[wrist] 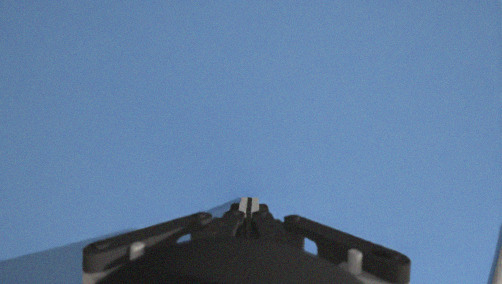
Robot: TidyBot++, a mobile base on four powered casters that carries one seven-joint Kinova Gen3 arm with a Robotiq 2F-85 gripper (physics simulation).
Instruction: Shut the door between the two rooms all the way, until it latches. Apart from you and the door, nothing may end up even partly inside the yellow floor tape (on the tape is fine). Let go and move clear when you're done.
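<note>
The blue door fills nearly all of the wrist view as a flat, plain face. My gripper is shut and empty, at the bottom middle, with its fingertips together and pointing at the door's face. The fingertips are at or very near the door; I cannot tell whether they touch it. A darker shadow of the gripper lies on the door at the lower left and meets the fingertips. The door's handle and latch do not show, and neither does the yellow floor tape.
A narrow strip of pale frame shows at the lower right edge of the view, beside a darker line along the door's edge. The floor and the rooms on either side do not show.
</note>
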